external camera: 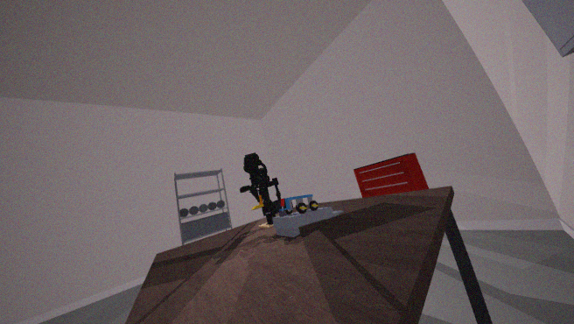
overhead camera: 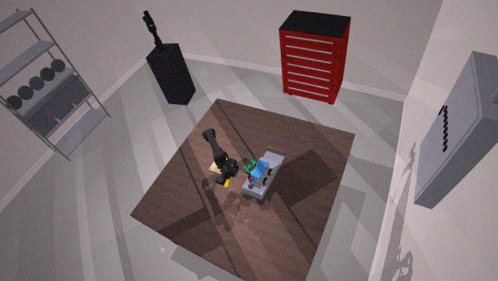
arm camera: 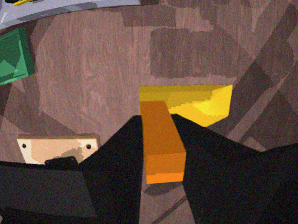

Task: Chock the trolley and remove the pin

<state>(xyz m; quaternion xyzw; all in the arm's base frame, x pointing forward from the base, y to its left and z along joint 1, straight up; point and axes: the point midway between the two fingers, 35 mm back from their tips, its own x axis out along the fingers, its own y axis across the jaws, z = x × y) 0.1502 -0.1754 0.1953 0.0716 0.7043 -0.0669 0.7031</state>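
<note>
Right now the stop pin is 140 mm ahead of my gripper tip, 50 mm below it and 20 mm to the left of it. From my gripper tip the other things lie so: grey ramp 180 mm ahead, 130 mm below, 120 mm to the left; yellow chock 20 mm to the right, 10 mm below; blue trolley 180 mm ahead, 110 mm to the left, 60 mm below.
</note>
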